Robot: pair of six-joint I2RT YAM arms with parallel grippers.
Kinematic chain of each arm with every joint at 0, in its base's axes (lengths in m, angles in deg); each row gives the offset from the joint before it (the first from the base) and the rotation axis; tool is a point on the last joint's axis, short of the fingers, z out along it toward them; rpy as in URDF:
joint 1: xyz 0 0 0.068 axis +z
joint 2: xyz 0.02 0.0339 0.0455 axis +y
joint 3: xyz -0.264 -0.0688 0 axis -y
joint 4: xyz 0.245 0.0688 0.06 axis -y
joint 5: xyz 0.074 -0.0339 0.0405 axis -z
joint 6: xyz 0.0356 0 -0.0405 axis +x
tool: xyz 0 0 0 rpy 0 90 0
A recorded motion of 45 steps. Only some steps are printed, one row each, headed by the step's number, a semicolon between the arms.
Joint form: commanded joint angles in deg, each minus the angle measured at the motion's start. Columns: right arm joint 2, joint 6, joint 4, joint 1, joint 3, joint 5; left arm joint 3, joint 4, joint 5, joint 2, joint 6, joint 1.
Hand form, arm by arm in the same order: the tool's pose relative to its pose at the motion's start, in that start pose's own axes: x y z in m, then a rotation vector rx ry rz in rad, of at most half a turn. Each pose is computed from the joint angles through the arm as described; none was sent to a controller.
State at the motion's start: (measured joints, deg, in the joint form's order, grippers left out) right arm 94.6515 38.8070 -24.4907 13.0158 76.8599 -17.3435; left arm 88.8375 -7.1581 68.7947 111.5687 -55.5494 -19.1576
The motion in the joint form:
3: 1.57 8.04 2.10 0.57 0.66 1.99; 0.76 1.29 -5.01 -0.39 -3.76 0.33
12: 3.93 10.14 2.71 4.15 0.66 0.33; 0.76 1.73 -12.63 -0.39 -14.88 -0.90
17: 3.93 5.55 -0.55 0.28 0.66 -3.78; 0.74 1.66 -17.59 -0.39 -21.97 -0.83
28: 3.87 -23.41 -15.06 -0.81 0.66 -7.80; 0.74 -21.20 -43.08 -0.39 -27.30 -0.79
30: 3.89 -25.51 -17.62 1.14 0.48 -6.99; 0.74 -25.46 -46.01 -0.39 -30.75 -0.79
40: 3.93 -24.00 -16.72 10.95 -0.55 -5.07; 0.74 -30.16 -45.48 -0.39 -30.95 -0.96
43: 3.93 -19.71 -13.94 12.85 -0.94 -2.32; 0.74 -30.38 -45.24 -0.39 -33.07 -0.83
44: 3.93 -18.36 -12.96 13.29 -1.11 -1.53; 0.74 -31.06 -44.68 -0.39 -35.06 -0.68
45: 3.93 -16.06 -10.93 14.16 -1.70 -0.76; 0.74 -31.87 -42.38 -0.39 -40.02 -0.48
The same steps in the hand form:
3: -0.0026 0.0021 0.0089 0.0077 -0.0318 0.1281; -0.0053 -0.0065 -0.0038 -0.0332 -0.0885 -0.0277
12: 0.0151 0.0136 0.0294 -0.0178 0.0502 0.1330; -0.0061 -0.0066 0.0042 -0.0792 -0.1919 -0.2107
17: 0.0047 -0.0072 0.0224 -0.0094 0.0941 0.1155; -0.0088 -0.0047 0.0029 -0.1007 -0.2785 -0.3349
28: 0.0233 -0.0255 0.0150 0.0214 0.3195 -0.2791; 0.0078 0.0336 -0.0077 -0.5038 -0.6086 -0.7089
30: 0.0352 -0.0202 0.0173 0.0342 0.3732 -0.3243; 0.0133 0.0391 -0.0102 -0.5628 -0.6523 -0.8096
40: 0.0791 0.0183 0.0318 -0.0013 0.4518 -0.4305; 0.0213 0.0430 -0.0103 -0.6150 -0.6200 -0.8719
43: 0.0848 0.0266 0.0361 0.0202 0.4103 -0.4031; 0.0214 0.0433 -0.0112 -0.6051 -0.6304 -0.9114
44: 0.0859 0.0286 0.0374 0.0255 0.3951 -0.3918; 0.0223 0.0440 -0.0122 -0.5985 -0.6331 -0.9560
45: 0.0893 0.0319 0.0402 0.0235 0.3749 -0.3719; 0.0237 0.0441 -0.0128 -0.5650 -0.6262 -1.0591

